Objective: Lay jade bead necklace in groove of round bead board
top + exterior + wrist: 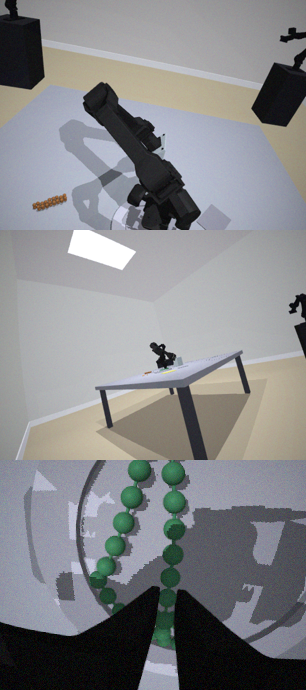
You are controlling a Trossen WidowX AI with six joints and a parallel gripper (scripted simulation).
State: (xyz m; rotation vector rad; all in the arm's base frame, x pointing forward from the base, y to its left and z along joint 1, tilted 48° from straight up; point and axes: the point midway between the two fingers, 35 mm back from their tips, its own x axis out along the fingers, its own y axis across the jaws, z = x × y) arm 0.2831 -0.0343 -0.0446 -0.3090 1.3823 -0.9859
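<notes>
The round bead board lies 20 mm ahead of my gripper tip, 30 mm to the right of it and 10 mm below it. Round my gripper tip: yellow strip (210 mm ahead, 190 mm to the left, 10 mm below); flat grey square (30 mm behind, 200 mm to the left, 10 mm below).
</notes>
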